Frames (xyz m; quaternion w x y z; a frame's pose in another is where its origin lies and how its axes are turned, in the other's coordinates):
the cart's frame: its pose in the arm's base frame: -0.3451 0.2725 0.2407 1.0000 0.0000 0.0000 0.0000
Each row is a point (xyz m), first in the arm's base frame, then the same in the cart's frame.
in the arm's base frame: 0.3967 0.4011 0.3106
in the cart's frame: 0.7418 0.1286 0.0699
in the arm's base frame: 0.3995 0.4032 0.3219
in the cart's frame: 0.7446 0.1307 0.0812
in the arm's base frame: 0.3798 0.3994 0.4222
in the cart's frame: 0.7249 0.1269 0.1815
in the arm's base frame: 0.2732 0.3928 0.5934
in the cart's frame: 0.6183 0.1203 0.3527
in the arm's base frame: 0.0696 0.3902 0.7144
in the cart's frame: 0.4147 0.1177 0.4737
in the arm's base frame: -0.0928 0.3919 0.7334
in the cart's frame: 0.2523 0.1194 0.4927
